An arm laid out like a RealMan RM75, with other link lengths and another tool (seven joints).
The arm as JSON. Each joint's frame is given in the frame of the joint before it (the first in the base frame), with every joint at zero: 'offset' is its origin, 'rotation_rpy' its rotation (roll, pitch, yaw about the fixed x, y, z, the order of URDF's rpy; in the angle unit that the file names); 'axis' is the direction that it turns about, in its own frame. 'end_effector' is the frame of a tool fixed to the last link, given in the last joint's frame.
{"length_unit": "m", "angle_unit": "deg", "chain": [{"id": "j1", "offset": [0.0, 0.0, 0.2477], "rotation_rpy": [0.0, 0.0, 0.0], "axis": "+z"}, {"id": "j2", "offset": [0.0, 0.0, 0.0], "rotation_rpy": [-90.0, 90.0, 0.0], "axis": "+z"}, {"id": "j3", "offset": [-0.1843, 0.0, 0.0], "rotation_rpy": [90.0, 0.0, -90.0], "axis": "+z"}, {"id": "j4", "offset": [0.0, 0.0, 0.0], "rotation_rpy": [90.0, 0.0, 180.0], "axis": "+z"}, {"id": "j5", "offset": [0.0, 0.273, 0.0], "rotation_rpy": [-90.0, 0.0, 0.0], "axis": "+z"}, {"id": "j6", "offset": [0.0, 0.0, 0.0], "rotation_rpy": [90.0, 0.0, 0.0], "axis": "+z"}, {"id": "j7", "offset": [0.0, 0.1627, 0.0], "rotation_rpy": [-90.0, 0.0, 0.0], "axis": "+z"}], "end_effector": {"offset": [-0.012, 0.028, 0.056], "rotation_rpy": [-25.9, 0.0, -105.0]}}
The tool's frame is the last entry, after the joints.
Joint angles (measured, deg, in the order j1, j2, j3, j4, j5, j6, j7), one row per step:
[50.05 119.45 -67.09 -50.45 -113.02 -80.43 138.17]
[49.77 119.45 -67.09 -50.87 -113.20 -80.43 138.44]
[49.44 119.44 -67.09 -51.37 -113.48 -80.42 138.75]
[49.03 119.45 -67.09 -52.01 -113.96 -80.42 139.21]
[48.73 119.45 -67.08 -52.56 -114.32 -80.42 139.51]
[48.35 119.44 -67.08 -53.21 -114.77 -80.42 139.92]
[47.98 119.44 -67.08 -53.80 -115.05 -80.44 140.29]
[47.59 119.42 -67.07 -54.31 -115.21 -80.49 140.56]
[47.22 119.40 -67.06 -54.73 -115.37 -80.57 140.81]
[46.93 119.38 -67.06 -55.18 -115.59 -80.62 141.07]
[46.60 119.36 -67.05 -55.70 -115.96 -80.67 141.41]
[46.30 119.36 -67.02 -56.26 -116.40 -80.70 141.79]
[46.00 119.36 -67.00 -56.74 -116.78 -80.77 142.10]
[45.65 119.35 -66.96 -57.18 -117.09 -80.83 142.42]
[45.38 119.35 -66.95 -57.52 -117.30 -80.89 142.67]
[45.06 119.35 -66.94 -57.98 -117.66 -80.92 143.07]
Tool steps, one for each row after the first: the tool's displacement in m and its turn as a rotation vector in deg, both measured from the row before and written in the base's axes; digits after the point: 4 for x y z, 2 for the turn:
[0.0009 0.0004 0.0013 0.20 -0.11 -0.20]
[0.0013 0.0005 0.0015 0.27 -0.21 -0.22]
[0.0019 0.0006 0.0018 0.31 -0.36 -0.32]
[0.0011 0.0006 0.0017 0.30 -0.27 -0.14]
[0.0016 0.0007 0.0020 0.35 -0.35 -0.24]
[0.0012 0.0004 0.0018 0.28 -0.19 -0.25]
[0.0013 0.0003 0.0017 0.23 -0.10 -0.24]
[0.0016 0.0000 0.0014 0.16 -0.11 -0.26]
[0.0011 0.0003 0.0015 0.20 -0.17 -0.17]
[0.0016 0.0004 0.0017 0.25 -0.30 -0.24]
[0.0014 0.0005 0.0018 0.29 -0.33 -0.23]
[0.0015 0.0002 0.0015 0.21 -0.30 -0.22]
[0.0019 0.0002 0.0016 0.21 -0.22 -0.32]
[0.0013 0.0000 0.0011 0.13 -0.15 -0.24]
[0.0017 0.0002 0.0015 0.22 -0.27 -0.35]

